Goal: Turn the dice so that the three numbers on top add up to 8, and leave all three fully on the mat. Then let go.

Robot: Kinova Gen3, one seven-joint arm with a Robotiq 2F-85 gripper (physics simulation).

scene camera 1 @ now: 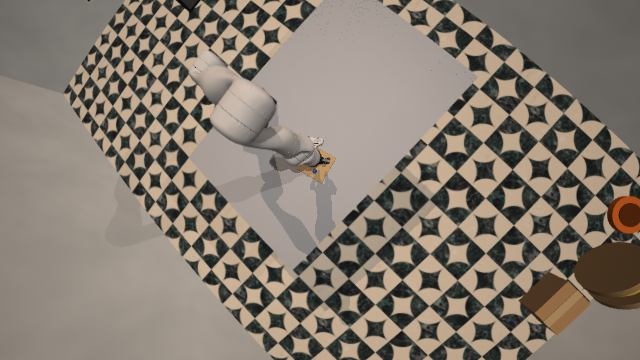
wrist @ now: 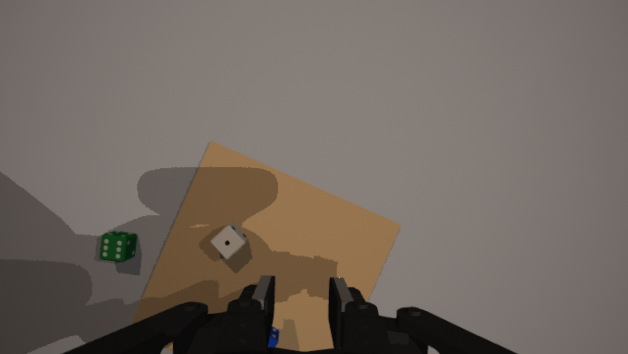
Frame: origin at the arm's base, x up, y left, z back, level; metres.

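Seen in the pictures: gripper, between the fingertips: (wrist: pixel 301 295).
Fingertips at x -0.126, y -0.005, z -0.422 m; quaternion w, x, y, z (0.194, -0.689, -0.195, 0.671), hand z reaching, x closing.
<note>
A point is followed by its place in that frame.
An orange-brown square mat (scene camera 1: pixel 327 170) @[x -0.179, y -0.015, z -0.471 m] (wrist: pixel 340 225) @[x -0.179, y 0.034, z -0.429 m] lies on the grey surface. A white die (wrist: pixel 228 242) @[x -0.163, y -0.013, z -0.374 m] is over the left part of the mat in the wrist view, turned cornerwise, with one pip facing the camera; whether it rests flat is unclear. A green die (wrist: pixel 118 246) @[x -0.167, y -0.055, z -0.318 m] sits off the mat, left of its edge, with a six-pip face towards the camera. A blue die (scene camera 1: pixel 314 171) @[x -0.163, y -0.058, z -0.428 m] (wrist: pixel 273 337) @[x -0.164, y -0.048, z -0.430 m] is on the mat, partly hidden by the left finger in the wrist view. My gripper (scene camera 1: pixel 327 161) @[x -0.126, y -0.005, z -0.422 m] (wrist: pixel 301 295) @[x -0.126, y -0.005, z -0.422 m] is partly open and empty above the mat, right of the white die.
The arm (scene camera 1: pixel 245 110) @[x 0.555, y 0.012, z -0.407 m] reaches in from the upper left and hides part of the mat in the scene view. A box (scene camera 1: pixel 555 303), a round brown object (scene camera 1: pixel 610 270) and an orange ring-shaped object (scene camera 1: pixel 614 215) are far off at the right.
</note>
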